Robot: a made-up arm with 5 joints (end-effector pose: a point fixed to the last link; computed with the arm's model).
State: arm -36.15 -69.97 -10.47 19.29 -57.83
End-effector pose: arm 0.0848 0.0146 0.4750 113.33 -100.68 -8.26
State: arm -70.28 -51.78 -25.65 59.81 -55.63
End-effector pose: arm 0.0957 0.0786 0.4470 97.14 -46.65 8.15
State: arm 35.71 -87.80 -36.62 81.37 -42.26
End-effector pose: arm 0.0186 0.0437 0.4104 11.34 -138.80 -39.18
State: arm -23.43 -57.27 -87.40 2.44 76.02
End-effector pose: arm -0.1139 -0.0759 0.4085 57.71 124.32 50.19
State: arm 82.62 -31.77 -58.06 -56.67 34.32
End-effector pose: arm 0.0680 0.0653 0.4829 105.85 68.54 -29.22
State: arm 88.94 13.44 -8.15 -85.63 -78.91
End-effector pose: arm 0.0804 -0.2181 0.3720 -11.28 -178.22 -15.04
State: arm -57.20 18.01 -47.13 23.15 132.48
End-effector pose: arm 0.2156 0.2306 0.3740 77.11 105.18 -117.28
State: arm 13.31 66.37 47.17 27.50 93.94
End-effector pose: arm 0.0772 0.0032 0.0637 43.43 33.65 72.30
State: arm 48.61 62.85 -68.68 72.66 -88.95
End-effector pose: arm 0.2596 -0.2062 0.1883 11.05 -27.96 -137.95
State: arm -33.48 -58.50 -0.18 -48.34 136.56
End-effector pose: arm 0.0821 0.0117 0.4786 135.25 112.90 26.20
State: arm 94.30 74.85 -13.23 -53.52 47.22
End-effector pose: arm 0.0565 -0.2643 0.1002 -78.74 -29.65 -40.88
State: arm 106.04 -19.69 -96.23 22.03 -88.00
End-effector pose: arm 0.0885 0.0413 0.5069 -23.80 -177.74 6.02
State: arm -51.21 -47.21 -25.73 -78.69 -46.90
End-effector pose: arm 0.0371 -0.0366 0.4626 -91.27 75.37 0.94
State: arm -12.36 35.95 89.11 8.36 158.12
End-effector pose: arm 0.0410 -0.0024 0.1082 59.42 19.90 156.49
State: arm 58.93 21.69 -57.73 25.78 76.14
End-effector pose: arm 0.2131 -0.2257 0.3902 -91.88 -40.64 10.53
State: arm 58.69 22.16 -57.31 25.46 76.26
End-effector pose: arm 0.2151 -0.2268 0.3874 -91.32 -40.51 10.84
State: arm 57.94 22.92 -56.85 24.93 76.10
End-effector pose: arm 0.2195 -0.2272 0.3835 -90.39 -40.95 11.33
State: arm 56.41 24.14 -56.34 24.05 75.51
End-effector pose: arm 0.2277 -0.2265 0.3779 -88.87 -42.26 12.10
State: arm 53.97 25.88 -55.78 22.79 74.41
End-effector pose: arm 0.2402 -0.2238 0.3704 -86.64 -44.53 13.20
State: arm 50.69 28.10 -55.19 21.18 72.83
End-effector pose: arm 0.2565 -0.2184 0.3609 -83.68 -47.60 14.59
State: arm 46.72 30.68 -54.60 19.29 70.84
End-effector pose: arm 0.2756 -0.2098 0.3500 -80.08 -51.24 16.23
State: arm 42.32 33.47 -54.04 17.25 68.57
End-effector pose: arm 0.2956 -0.1977 0.3381 -75.97 -55.09 18.00
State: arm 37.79 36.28 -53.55 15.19 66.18
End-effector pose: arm 0.3150 -0.1829 0.3260 -71.63 -58.85 19.81
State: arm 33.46 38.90 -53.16 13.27 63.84
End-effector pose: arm 0.3319 -0.1666 0.3148 -67.35 -62.25 21.49
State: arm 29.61 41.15 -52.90 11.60 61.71
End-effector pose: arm 0.3455 -0.1505 0.3053 -63.49 -65.14 22.95
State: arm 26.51 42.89 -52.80 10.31 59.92
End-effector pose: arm 0.3554 -0.1365 0.2982 -60.33 -67.43 24.06
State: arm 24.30 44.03 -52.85 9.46 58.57
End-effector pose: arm 0.3618 -0.1261 0.2940 -58.09 -69.13 24.77
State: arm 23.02 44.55 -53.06 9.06 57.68
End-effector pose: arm 0.3650 -0.1198 0.2928 -56.84 -70.30 25.06
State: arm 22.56 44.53 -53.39 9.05 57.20
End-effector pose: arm 0.3658 -0.1174 0.2941 -56.48 -71.05 24.99
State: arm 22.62 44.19 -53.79 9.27 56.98
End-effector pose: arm 0.3651 -0.1174 0.2969 -56.70 -71.52 24.69
